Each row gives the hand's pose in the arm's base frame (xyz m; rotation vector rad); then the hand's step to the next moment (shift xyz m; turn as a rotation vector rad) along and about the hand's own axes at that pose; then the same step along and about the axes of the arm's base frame.
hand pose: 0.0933 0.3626 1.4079 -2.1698 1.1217 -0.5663
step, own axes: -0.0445 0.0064 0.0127 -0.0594 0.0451 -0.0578
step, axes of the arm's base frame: -0.0201 0.0384 -0.0174 -0.0937 0.0103 0.0047
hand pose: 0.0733 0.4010 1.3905 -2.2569 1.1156 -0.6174
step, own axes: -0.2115 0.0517 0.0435 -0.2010 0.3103 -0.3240
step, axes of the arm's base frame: -0.1197 0.1583 -0.0996 -0.4850 -0.0794 0.0102
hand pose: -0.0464 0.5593 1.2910 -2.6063 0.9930 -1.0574
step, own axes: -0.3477 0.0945 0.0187 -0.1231 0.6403 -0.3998
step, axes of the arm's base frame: -0.2211 0.1462 -0.2448 -0.6667 -0.3746 -0.0131
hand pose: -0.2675 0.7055 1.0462 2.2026 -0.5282 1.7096
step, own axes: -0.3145 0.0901 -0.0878 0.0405 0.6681 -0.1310
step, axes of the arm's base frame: -0.1872 -0.0081 -0.2822 -0.4124 -0.5373 0.0801
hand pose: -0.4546 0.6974 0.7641 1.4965 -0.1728 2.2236
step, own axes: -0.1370 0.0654 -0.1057 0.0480 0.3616 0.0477
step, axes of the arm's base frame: -0.0755 -0.0622 -0.1570 -0.1308 -0.3241 0.1147
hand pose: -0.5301 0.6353 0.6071 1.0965 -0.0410 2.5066
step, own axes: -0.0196 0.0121 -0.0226 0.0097 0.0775 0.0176
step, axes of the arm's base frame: -0.0083 -0.0138 -0.0280 -0.0225 -0.0710 0.0293
